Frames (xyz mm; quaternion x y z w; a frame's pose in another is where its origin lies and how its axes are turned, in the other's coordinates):
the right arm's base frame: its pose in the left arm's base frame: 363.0 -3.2 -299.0 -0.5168 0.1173 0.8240 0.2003
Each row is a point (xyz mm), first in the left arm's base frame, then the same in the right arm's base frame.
Working: the left arm's base frame: its pose in the right arm's base frame: -128.1 156.9 424.5 0.5168 -0.1173 -0.8240 0.2003

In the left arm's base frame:
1: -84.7 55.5 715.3
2: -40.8 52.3 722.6
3: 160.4 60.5 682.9
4: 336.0 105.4 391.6
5: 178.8 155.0 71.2
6: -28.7 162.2 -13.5
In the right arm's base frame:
1: -726.7 135.8 828.3
2: -750.9 118.7 794.9
3: -791.0 21.1 618.9
4: -587.6 -94.2 367.9
5: -228.6 -63.1 373.8
6: -71.0 25.3 506.6

